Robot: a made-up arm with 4 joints. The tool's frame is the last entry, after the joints. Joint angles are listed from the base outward. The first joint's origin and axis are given. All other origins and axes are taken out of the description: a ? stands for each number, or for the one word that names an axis. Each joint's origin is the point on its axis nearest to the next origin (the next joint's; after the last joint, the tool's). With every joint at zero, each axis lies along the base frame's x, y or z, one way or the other. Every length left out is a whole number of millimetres.
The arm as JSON. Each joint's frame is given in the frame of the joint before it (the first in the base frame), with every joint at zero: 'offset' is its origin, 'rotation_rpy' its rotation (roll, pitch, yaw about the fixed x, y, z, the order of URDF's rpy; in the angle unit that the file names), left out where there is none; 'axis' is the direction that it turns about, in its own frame. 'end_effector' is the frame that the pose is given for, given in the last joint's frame.
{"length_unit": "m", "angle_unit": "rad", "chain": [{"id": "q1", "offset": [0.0, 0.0, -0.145], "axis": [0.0, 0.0, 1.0]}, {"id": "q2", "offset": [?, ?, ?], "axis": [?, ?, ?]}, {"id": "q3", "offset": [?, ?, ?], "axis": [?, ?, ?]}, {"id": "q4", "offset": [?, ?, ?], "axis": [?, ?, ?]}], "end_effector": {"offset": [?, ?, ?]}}
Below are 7 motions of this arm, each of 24 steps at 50 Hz.
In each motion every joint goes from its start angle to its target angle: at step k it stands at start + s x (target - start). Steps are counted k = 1, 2, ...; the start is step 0. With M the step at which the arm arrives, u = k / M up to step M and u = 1 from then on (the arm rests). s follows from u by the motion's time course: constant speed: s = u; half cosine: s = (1 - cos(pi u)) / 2; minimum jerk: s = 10 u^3 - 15 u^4 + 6 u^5.
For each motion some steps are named. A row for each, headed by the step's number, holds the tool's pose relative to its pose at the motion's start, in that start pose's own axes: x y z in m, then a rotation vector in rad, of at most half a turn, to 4 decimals.
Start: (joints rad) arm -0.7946 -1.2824 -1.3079 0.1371
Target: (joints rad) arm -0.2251 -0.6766 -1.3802 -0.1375
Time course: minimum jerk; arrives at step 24
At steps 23, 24:
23: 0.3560 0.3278 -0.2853 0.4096 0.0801 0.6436
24: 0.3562 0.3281 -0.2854 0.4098 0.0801 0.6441

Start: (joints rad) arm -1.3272 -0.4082 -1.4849 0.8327
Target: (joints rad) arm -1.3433 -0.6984 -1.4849 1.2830
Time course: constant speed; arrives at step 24
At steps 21, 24:
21: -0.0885 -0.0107 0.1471 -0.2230 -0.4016 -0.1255
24: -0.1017 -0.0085 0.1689 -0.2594 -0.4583 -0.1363

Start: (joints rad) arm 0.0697 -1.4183 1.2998 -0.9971
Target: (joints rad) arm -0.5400 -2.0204 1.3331 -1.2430
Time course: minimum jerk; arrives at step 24
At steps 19, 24:
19: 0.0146 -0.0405 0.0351 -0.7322 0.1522 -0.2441
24: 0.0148 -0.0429 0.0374 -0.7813 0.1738 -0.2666

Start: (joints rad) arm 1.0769 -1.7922 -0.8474 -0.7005
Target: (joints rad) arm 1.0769 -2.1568 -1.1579 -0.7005
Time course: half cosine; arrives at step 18
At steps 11, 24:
11: -0.1397 -0.0420 -0.0214 -0.0298 -0.1423 -0.2862
24: -0.2144 -0.0465 -0.0444 -0.0358 -0.1970 -0.4338

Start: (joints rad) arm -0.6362 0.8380 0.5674 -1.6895
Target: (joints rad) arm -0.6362 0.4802 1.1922 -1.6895
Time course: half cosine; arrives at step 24
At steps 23, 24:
23: 0.1575 0.1923 0.0498 -0.3496 -0.2311 0.5781
24: 0.1579 0.1933 0.0499 -0.3514 -0.2317 0.5805

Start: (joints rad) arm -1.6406 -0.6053 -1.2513 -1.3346
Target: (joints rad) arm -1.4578 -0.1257 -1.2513 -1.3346
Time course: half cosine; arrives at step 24
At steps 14, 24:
14: 0.0874 0.0408 0.1933 -0.2982 -0.0038 0.1239
24: 0.1254 0.0934 0.3035 -0.4786 -0.0134 0.1831

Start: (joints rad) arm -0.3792 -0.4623 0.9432 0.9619
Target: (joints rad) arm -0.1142 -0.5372 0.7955 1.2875
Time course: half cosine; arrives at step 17
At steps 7, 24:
7: 0.0233 -0.0063 0.0016 0.0578 -0.0669 0.0466
24: 0.0650 -0.0158 -0.0018 0.1782 -0.1948 0.1073

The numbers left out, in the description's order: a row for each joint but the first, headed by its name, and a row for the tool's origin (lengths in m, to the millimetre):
q2: xyz -0.065 -0.044 0.0, axis 0.0 1.0 0.0
q3: xyz 0.052 0.0 0.319, axis 1.0 0.0 0.0
q4: xyz 0.0 -0.349 -0.194, axis 0.0 -1.0 0.0
tool: xyz 0.031 0.0 -0.063

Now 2 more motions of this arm.
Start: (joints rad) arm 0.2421 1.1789 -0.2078 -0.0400
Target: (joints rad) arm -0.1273 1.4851 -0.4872 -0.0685
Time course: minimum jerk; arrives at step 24
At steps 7, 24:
7: -0.0023 -0.0103 -0.0129 0.0103 0.0543 -0.0087
24: 0.0048 -0.0529 -0.1035 0.0820 0.3413 0.0250

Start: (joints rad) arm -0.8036 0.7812 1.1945 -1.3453
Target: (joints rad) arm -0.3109 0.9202 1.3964 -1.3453
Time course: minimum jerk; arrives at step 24
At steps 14, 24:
14: 0.0025 0.0013 -0.0267 -0.0050 0.2348 -0.1072
24: 0.0005 -0.0016 -0.0440 0.0032 0.3484 -0.1760

